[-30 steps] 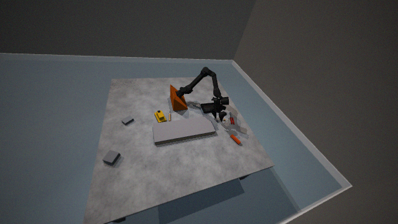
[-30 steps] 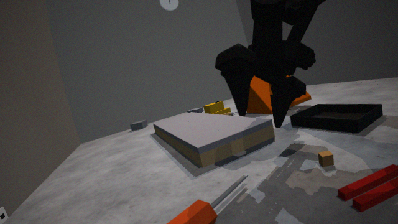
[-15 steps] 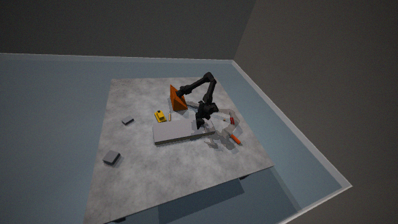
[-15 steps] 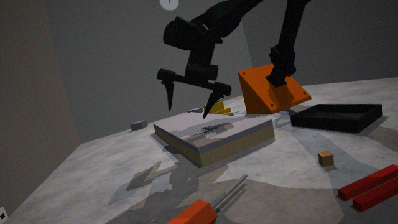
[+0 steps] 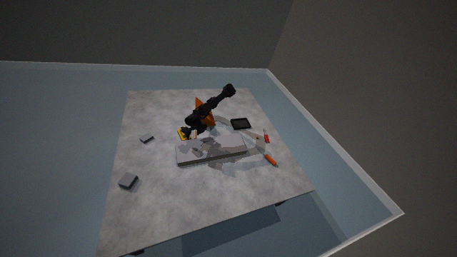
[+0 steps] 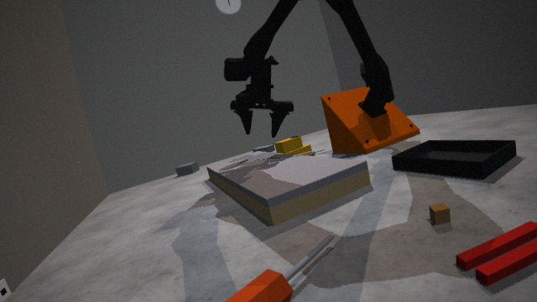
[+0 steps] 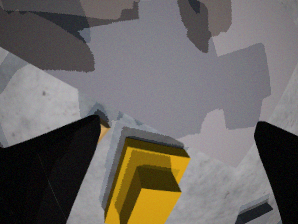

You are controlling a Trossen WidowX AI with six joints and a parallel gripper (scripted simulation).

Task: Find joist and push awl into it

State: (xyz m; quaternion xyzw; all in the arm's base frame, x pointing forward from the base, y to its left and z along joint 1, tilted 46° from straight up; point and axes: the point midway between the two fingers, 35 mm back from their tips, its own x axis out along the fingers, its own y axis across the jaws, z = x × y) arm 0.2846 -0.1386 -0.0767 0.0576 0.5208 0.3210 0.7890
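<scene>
Now: gripper tip 12 cm past the yellow stud finder, 5 cm to the left of it and 5 cm above it. From my gripper tip the other things lie so: black tray 47 cm to the left, 14 cm behind, 8 cm below; indicator light 14 cm behind, 6 cm to the right, 4 cm below; awl 12 cm behind, 9 cm below, 4 cm to the left.
</scene>
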